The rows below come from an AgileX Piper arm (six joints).
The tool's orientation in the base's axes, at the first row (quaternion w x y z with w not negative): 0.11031, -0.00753, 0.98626, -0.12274
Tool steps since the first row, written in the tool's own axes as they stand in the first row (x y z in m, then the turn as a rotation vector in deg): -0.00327, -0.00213, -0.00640, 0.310, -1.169, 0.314; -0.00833, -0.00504, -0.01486, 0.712, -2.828, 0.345; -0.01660, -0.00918, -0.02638, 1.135, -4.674, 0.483; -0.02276, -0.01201, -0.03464, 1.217, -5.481, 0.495; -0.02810, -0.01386, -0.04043, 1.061, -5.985, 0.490; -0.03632, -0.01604, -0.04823, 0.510, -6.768, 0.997; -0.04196, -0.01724, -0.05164, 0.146, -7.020, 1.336; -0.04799, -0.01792, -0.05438, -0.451, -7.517, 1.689; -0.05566, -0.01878, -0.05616, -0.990, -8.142, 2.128; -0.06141, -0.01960, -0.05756, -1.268, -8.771, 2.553; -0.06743, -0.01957, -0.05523, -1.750, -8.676, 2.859; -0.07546, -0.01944, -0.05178, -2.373, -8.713, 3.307
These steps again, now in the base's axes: 0.00176, -0.00039, 0.00728, -0.248, -1.222, -0.079; 0.00480, -0.00097, 0.01708, -0.653, -2.855, 0.210; 0.01029, -0.00186, 0.03076, -1.058, -4.696, 0.438; 0.01446, -0.00236, 0.04059, -1.146, -5.485, 0.606; 0.01837, -0.00254, 0.04767, -1.001, -5.966, 0.767; 0.02465, -0.00244, 0.05735, -0.361, -6.824, 0.597; 0.02939, -0.00254, 0.06208, 0.065, -7.135, 0.417; 0.03466, -0.00229, 0.06614, 0.719, -7.677, 0.333; 0.04175, -0.00237, 0.06969, 1.333, -8.366, 0.186; 0.04704, -0.00259, 0.07245, 1.690, -9.066, -0.002; 0.05342, -0.00287, 0.07154, 2.229, -9.028, -0.211; 0.06201, -0.00324, 0.06998, 2.934, -9.145, -0.491
